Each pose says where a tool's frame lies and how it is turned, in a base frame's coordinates. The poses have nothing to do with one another.
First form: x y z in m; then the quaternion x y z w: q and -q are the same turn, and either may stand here.
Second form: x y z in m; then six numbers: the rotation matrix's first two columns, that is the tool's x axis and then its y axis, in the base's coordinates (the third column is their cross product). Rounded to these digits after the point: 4 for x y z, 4 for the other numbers.
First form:
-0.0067 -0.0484 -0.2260 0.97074 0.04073 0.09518 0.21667
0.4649 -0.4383 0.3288 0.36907 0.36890 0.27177 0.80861
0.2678 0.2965 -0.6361 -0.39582 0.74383 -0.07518 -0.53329
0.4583 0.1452 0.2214 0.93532 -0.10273 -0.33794 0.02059
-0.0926 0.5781 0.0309 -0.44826 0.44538 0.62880 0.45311
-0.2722 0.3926 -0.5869 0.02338 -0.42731 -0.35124 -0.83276
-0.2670 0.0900 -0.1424 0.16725 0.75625 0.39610 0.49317
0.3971 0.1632 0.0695 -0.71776 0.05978 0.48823 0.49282
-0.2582 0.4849 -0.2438 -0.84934 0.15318 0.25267 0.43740
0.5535 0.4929 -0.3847 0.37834 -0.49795 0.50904 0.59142
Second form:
-0.0067 -0.0484 -0.2260 0.9786 0.1203 0.1671 0.0378 -0.9028 0.4284
0.4649 -0.4383 0.3288 0.5801 0.7118 -0.3960 -0.1672 0.5799 0.7974
0.2678 0.2965 -0.6361 -0.1179 -0.5087 0.8529 -0.6690 0.6754 0.3103
0.4583 0.1452 0.2214 0.7505 -0.2061 -0.6279 -0.1783 -0.9780 0.1079
-0.0926 0.5781 0.0309 -0.1875 0.1705 -0.9673 -0.9691 -0.1927 0.1539
-0.2722 0.3926 -0.5869 0.3881 0.5650 -0.7281 -0.6050 0.7522 0.2612
-0.2670 0.0900 -0.1424 -0.4576 0.6437 -0.6134 -0.1377 0.6303 0.7641
0.3971 0.1632 0.0695 0.5161 0.3954 -0.7598 -0.5670 -0.5071 -0.6491
-0.2582 0.4849 -0.2438 0.8254 -0.0392 -0.5632 -0.4812 -0.5704 -0.6656
0.5535 0.4929 -0.3847 -0.0142 0.2253 0.9742 -0.9789 0.1955 -0.0594

